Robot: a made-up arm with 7 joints. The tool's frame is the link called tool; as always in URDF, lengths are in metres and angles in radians. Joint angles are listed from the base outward.
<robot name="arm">
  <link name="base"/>
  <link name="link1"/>
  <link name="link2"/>
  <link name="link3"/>
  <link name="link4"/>
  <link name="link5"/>
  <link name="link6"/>
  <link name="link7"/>
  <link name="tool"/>
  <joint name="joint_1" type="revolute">
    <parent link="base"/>
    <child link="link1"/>
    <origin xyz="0 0 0.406" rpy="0 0 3.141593"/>
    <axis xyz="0 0 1"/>
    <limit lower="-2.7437" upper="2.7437"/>
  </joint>
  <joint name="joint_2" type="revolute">
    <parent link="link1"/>
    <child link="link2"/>
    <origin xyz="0 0 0" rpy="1.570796 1.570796 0"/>
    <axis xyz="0 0 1"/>
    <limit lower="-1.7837" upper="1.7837"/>
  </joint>
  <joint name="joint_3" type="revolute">
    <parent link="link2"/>
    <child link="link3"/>
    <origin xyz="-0.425 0 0" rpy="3.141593 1.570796 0"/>
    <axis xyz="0 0 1"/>
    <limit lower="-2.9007" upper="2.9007"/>
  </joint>
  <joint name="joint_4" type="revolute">
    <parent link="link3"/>
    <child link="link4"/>
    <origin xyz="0 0.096 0" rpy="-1.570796 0 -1.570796"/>
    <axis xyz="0 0 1"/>
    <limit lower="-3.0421" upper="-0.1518"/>
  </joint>
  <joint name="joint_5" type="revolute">
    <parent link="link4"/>
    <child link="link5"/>
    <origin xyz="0.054 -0.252 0" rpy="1.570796 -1.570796 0"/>
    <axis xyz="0 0 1"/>
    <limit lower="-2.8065" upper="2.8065"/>
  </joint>
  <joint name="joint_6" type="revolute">
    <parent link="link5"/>
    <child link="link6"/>
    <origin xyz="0 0 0" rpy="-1.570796 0 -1.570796"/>
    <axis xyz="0 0 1"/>
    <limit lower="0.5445" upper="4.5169"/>
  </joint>
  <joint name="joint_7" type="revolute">
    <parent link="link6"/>
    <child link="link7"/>
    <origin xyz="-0.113 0 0" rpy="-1.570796 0 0"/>
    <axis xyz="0 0 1"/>
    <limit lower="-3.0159" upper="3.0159"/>
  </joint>
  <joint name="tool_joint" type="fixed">
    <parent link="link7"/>
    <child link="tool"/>
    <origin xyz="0 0 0" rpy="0 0 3.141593"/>
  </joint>
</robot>
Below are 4 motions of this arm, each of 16 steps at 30 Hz.
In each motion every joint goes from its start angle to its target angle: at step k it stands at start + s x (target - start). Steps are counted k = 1, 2, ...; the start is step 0. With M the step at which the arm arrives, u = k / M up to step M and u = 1 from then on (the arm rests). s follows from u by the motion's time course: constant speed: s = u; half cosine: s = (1 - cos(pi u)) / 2; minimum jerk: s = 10 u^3 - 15 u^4 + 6 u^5.
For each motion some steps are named. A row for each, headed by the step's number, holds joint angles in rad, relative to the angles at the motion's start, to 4 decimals.
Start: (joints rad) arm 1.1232 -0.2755 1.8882 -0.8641 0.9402 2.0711 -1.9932
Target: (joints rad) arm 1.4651 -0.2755 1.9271 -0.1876 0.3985 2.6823 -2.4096
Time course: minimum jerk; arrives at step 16
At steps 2, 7, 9, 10, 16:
2: 0.0055 0.0000 0.0006 0.0109 -0.0087 0.0098 -0.0067
7: 0.1313 0.0000 0.0149 0.2598 -0.2080 0.2347 -0.1599
9: 0.2106 0.0000 0.0240 0.4167 -0.3337 0.3765 -0.2565
10: 0.2478 0.0000 0.0282 0.4903 -0.3926 0.4430 -0.3018
16: 0.3419 0.0000 0.0389 0.6765 -0.5417 0.6112 -0.4164

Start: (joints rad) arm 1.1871 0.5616 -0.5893 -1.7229 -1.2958 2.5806 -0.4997
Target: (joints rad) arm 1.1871 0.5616 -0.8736 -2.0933 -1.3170 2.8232 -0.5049
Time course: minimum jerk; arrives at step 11
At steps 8, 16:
8: 0.0000 0.0000 -0.2476 -0.3226 -0.0185 0.2113 -0.0045
16: 0.0000 0.0000 -0.2843 -0.3704 -0.0212 0.2426 -0.0052

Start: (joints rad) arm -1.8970 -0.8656 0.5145 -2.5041 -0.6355 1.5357 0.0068
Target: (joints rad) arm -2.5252 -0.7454 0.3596 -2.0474 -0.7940 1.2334 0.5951
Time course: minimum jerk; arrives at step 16
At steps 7, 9, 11, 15, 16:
7: -0.2412 0.0462 -0.0595 0.1754 -0.0609 -0.1161 0.2259
9: -0.3870 0.0740 -0.0954 0.2813 -0.0976 -0.1862 0.3624
11: -0.5151 0.0986 -0.1270 0.3745 -0.1300 -0.2479 0.4824
15: -0.6268 0.1199 -0.1546 0.4557 -0.1581 -0.3016 0.5870
16: -0.6282 0.1202 -0.1549 0.4567 -0.1585 -0.3023 0.5883

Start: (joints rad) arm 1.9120 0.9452 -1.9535 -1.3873 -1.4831 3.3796 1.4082
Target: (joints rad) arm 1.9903 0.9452 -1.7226 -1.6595 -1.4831 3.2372 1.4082
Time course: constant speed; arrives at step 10
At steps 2, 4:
2: 0.0157 0.0000 0.0462 -0.0544 0.0000 -0.0285 0.0000
4: 0.0313 0.0000 0.0924 -0.1089 0.0000 -0.0570 0.0000

